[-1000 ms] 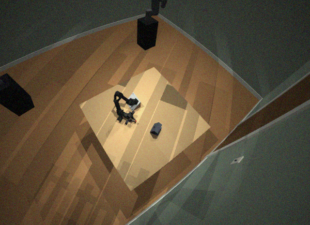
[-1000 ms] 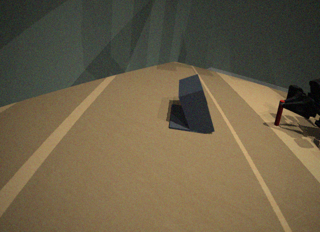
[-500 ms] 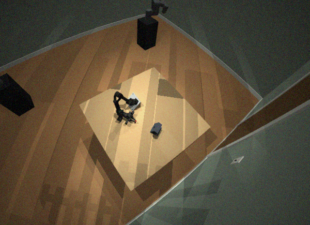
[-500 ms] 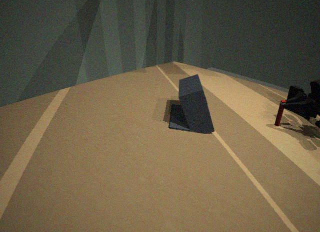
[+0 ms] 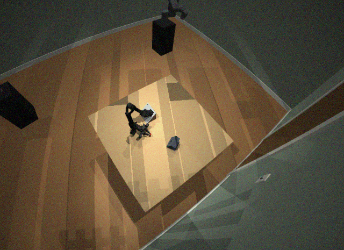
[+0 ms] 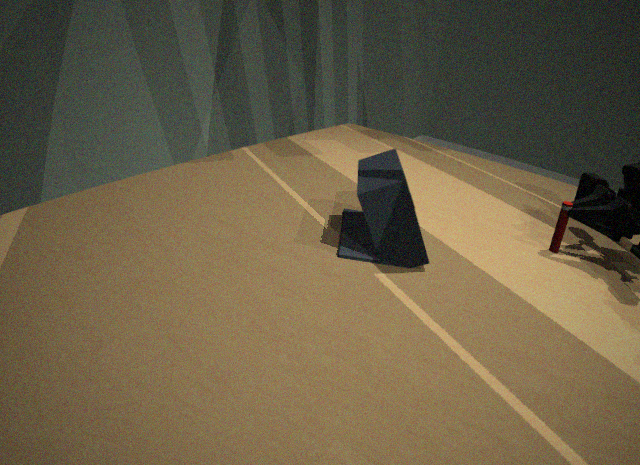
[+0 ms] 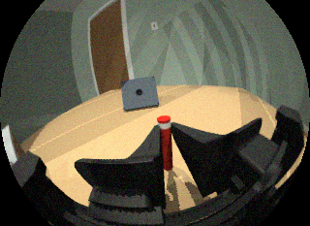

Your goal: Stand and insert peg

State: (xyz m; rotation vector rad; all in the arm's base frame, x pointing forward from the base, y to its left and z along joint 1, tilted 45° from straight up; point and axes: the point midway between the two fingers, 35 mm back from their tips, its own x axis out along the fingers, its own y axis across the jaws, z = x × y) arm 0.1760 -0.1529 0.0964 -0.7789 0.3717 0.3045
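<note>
Now: gripper tip 10 mm above the red peg. Round my gripper tip: sloped panel (220 mm ahead, 140 mm to the left, 20 mm below).
</note>
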